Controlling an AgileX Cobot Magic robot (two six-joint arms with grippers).
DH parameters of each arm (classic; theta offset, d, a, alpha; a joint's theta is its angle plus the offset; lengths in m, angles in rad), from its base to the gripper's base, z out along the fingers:
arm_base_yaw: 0 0.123 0 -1.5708
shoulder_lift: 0.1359 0 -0.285 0
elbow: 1.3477 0 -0.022 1.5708
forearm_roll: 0 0.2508 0 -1.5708
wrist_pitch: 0 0 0.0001 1.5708
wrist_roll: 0 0.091 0 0
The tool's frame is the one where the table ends.
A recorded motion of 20 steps. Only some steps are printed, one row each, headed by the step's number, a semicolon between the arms.
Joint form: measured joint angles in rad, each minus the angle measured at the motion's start. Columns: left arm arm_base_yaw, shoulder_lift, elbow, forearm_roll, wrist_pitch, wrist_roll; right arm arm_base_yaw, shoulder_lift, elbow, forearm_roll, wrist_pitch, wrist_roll.
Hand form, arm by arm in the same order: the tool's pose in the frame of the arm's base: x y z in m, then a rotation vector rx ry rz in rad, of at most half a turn. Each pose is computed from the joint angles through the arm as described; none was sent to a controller.
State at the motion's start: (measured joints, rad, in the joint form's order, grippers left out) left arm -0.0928 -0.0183 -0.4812 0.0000 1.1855 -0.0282; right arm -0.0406 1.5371 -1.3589 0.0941 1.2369 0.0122
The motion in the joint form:
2: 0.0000 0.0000 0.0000 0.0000 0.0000 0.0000; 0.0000 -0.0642 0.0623 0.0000 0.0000 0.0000
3: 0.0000 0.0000 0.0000 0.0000 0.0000 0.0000; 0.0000 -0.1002 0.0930 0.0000 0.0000 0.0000
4: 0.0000 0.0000 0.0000 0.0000 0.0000 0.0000; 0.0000 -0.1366 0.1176 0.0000 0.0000 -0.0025
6: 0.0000 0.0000 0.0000 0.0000 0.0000 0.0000; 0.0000 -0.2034 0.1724 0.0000 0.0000 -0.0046
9: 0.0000 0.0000 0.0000 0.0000 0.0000 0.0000; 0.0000 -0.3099 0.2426 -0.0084 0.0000 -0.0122
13: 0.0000 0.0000 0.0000 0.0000 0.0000 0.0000; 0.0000 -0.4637 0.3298 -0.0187 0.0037 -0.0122
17: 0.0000 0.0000 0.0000 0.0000 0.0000 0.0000; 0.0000 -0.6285 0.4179 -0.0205 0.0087 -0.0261
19: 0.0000 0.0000 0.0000 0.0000 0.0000 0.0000; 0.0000 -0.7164 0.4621 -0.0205 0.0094 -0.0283
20: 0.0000 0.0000 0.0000 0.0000 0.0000 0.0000; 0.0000 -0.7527 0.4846 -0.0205 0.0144 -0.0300
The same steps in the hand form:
2: -0.0112 0.0010 0.2622 0.0701 2.1693 -0.0693; 0.2847 -0.0035 0.3195 0.1052 2.8910 0.1291
3: -0.0112 0.0010 0.2622 0.0701 2.1693 -0.0693; 0.2749 -0.0031 0.3211 0.1046 2.8857 0.1289
4: -0.0112 0.0010 0.2622 0.0701 2.1693 -0.0693; 0.2655 -0.0027 0.3242 0.0998 2.8740 0.1279
6: -0.0112 0.0010 0.2622 0.0701 2.1693 -0.0693; 0.2475 -0.0020 0.3262 0.0956 2.8621 0.1269
9: -0.0112 0.0010 0.2622 0.0701 2.1693 -0.0693; 0.2203 -0.0016 0.3316 0.0792 2.8267 0.1117
13: -0.0112 0.0010 0.2622 0.0701 2.1693 -0.0693; 0.1820 -0.0009 0.3378 0.0713 2.7648 0.0944
17: -0.0112 0.0010 0.2622 0.0701 2.1693 -0.0693; 0.1424 0.0006 0.3392 0.0464 2.6935 0.0845
19: -0.0112 0.0010 0.2622 0.0701 2.1693 -0.0693; 0.1223 0.0014 0.3382 0.0406 2.6506 0.0815
20: -0.0112 0.0010 0.2622 0.0701 2.1693 -0.0693; 0.1138 0.0017 0.3358 0.0373 2.6419 0.0805

